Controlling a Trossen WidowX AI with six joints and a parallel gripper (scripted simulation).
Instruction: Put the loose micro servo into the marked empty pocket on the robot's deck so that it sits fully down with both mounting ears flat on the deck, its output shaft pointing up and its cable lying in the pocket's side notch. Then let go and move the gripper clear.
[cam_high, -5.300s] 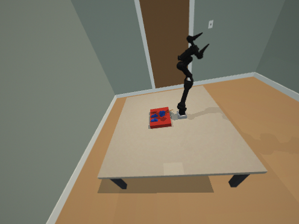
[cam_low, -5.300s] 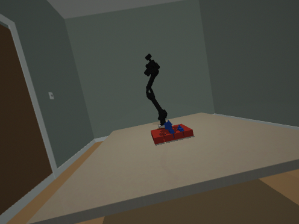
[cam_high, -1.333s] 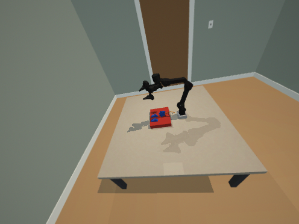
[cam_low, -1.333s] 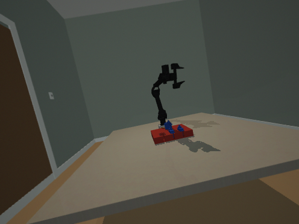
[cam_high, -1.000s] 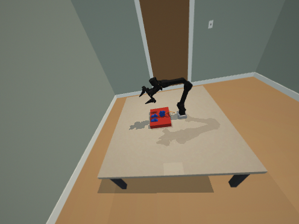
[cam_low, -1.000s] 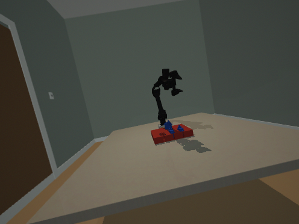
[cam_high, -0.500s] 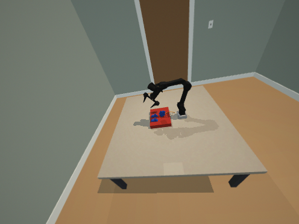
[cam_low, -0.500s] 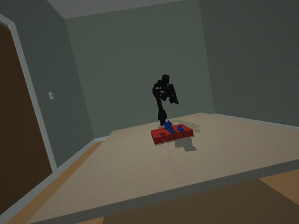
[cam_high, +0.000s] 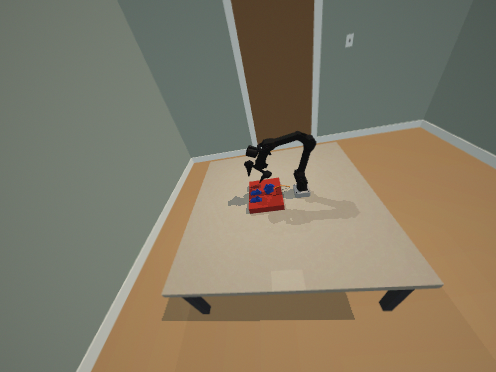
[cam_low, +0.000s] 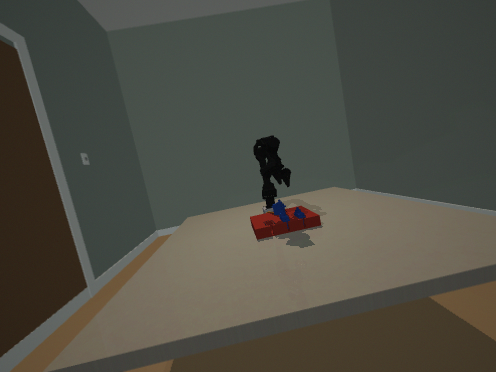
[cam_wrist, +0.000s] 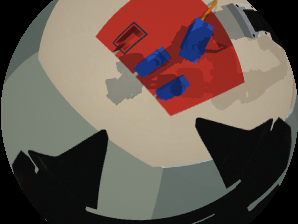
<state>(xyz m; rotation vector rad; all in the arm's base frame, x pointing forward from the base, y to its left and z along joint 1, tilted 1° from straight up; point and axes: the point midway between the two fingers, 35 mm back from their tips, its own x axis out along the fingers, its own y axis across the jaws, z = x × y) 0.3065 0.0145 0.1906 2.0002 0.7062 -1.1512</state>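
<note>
My gripper tip is 180 mm above the red deck, 100 mm past it and 30 mm to the left of it.
</note>
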